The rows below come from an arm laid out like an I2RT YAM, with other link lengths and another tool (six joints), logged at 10 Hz.
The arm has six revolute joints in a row. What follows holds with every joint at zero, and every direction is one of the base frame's. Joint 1 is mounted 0.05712 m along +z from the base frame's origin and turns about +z. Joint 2 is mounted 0.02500 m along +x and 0.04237 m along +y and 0.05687 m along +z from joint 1 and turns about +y. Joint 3 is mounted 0.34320 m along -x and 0.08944 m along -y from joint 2 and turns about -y. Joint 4 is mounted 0.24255 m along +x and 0.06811 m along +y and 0.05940 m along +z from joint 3 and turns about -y. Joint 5 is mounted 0.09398 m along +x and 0.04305 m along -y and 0.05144 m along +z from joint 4 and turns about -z. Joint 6 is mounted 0.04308 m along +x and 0.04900 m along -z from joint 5 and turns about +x. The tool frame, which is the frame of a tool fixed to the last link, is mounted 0.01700 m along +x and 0.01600 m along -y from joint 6; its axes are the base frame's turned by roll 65.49, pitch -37.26 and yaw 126.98 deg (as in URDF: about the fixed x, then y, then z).
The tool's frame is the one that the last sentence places.
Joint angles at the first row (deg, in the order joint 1, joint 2, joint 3, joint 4, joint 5, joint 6):
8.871, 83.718, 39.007, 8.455, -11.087, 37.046
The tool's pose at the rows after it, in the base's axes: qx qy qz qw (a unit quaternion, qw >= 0); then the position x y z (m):
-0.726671, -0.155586, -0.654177, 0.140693, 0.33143, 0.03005, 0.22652
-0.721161, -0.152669, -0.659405, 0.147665, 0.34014, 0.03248, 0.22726
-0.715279, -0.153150, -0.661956, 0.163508, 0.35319, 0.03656, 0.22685
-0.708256, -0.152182, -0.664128, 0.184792, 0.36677, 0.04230, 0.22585
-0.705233, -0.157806, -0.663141, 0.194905, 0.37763, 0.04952, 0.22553
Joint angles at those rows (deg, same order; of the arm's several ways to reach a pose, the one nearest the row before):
8.840, 85.630, 39.608, 10.431, -12.638, 37.566
8.875, 87.071, 40.569, 11.859, -13.348, 38.139
8.874, 89.415, 42.275, 13.194, -15.175, 38.528
9.031, 91.915, 44.036, 14.788, -17.450, 39.350
9.730, 93.856, 45.935, 15.001, -18.182, 39.375

